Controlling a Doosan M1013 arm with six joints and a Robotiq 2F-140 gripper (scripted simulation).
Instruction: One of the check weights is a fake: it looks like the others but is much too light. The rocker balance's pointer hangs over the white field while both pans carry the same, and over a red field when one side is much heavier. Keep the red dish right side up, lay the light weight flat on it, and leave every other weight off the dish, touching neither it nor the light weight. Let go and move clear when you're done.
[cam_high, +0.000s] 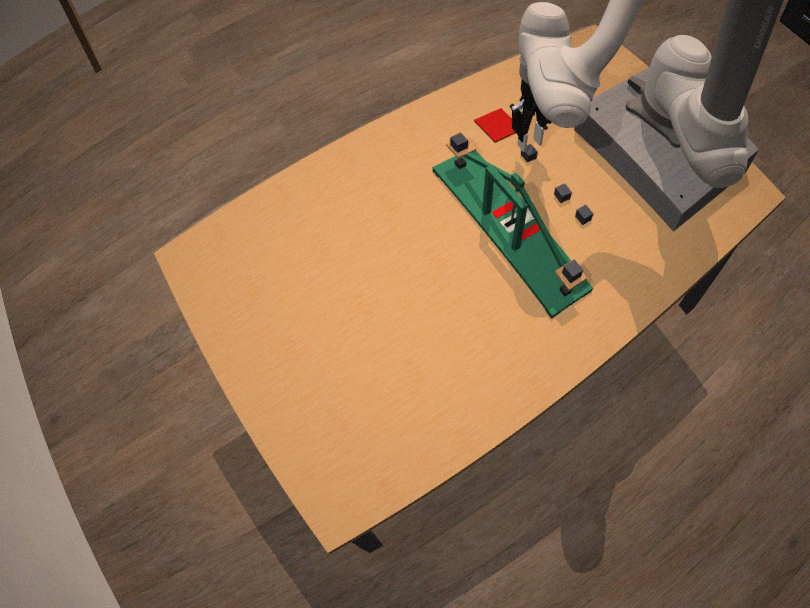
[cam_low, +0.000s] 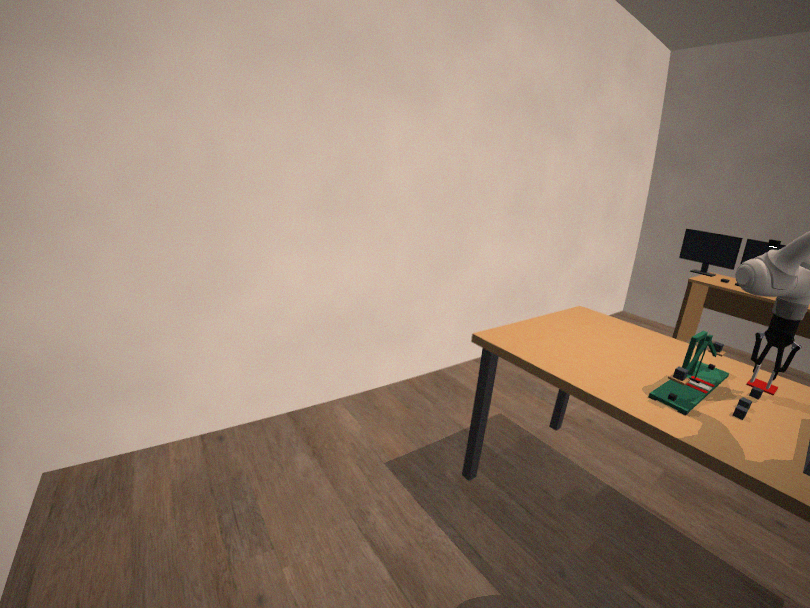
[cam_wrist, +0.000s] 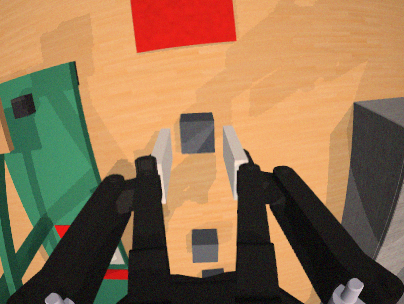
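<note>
Right now the red dish is 12 cm to the right of my hand, 7 cm below it and 2 cm behind it. Round my hand: green rocker balance (20 cm ahead, 11 cm to the left, 2 cm above).
</note>
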